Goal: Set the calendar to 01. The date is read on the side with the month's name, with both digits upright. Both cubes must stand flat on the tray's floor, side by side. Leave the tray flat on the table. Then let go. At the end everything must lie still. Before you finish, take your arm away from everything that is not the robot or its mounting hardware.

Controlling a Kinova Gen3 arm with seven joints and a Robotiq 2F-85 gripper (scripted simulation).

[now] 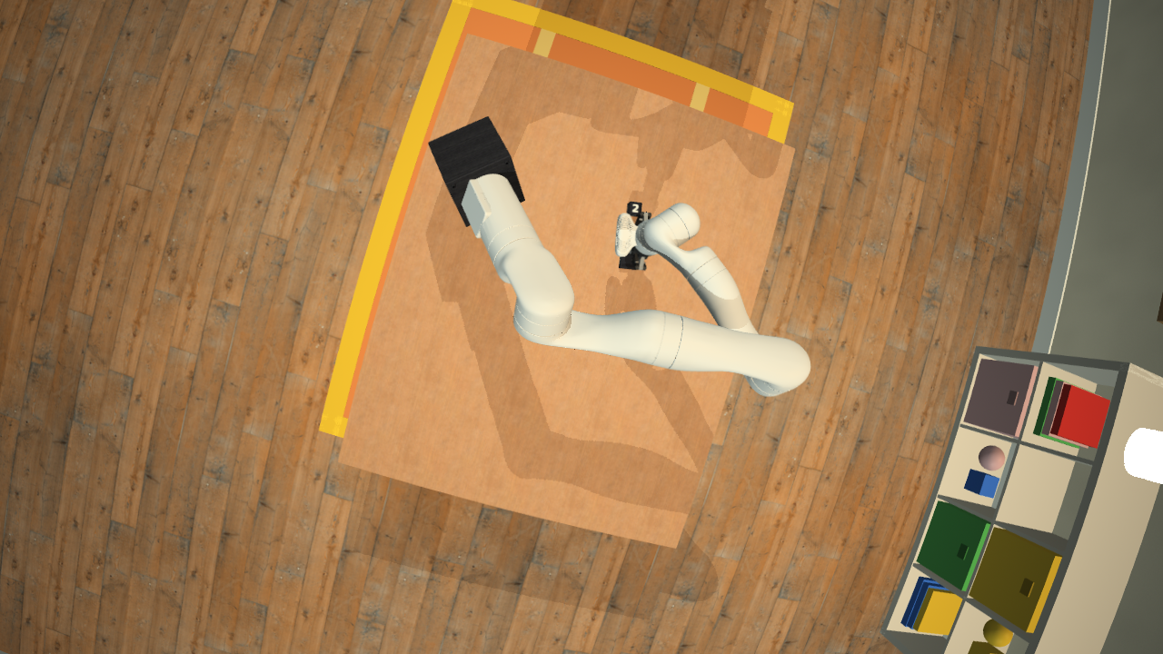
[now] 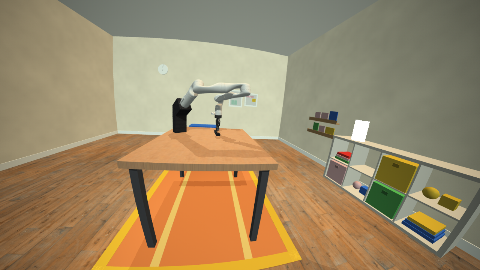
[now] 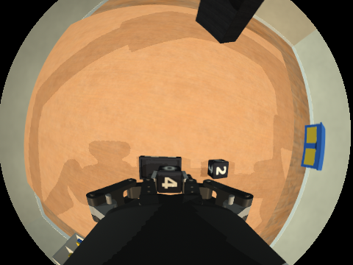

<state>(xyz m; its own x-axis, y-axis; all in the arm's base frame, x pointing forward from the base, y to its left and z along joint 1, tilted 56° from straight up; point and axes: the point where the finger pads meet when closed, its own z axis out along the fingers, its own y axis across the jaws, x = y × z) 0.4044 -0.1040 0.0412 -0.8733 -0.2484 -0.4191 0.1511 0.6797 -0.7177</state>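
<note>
Right now the black calendar tray is 7 cm below my hand and 2 cm to the right of it. Round my hand: black digit cube (9 cm to the left, 6 cm below, 2 cm ahead).
</note>
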